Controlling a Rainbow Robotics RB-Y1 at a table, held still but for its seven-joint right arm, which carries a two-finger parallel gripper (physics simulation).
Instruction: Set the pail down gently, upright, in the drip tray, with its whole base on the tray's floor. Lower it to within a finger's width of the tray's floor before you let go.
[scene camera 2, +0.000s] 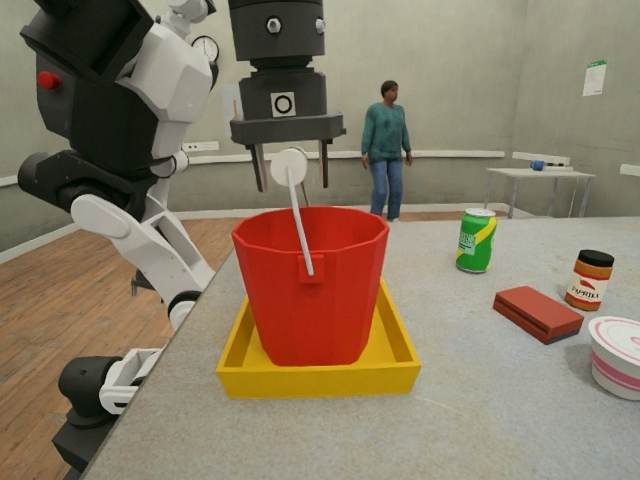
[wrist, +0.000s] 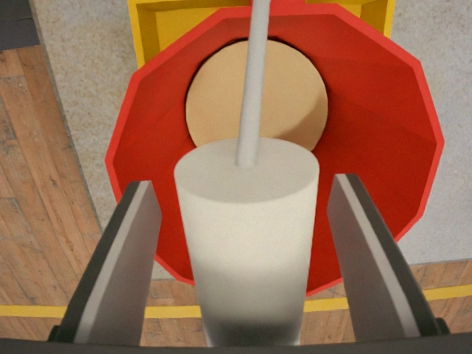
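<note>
The red pail (scene camera 2: 320, 315) (wrist: 385, 120) stands upright inside the yellow drip tray (scene camera 2: 317, 382) (wrist: 146, 35), its base looking level and down at the tray's floor behind the front wall. Its white handle grip (scene camera 2: 287, 166) (wrist: 250, 235) is raised above the rim on thin grey bars. My gripper (scene camera 2: 293, 188) (wrist: 244, 179) is open. Its two fingers stand on either side of the grip, with a gap on each side in the wrist view. A round tan disc (wrist: 220, 95) lies at the bottom of the pail. The underside of the pail's base is hidden.
To the right of the tray stand a green can (scene camera 2: 475, 240), a red box-like block (scene camera 2: 537, 312), a paprika jar (scene camera 2: 587, 281) and a white tub with pink bands (scene camera 2: 620, 356). The table's edge runs along the left. A person (scene camera 2: 386, 134) stands beyond the table.
</note>
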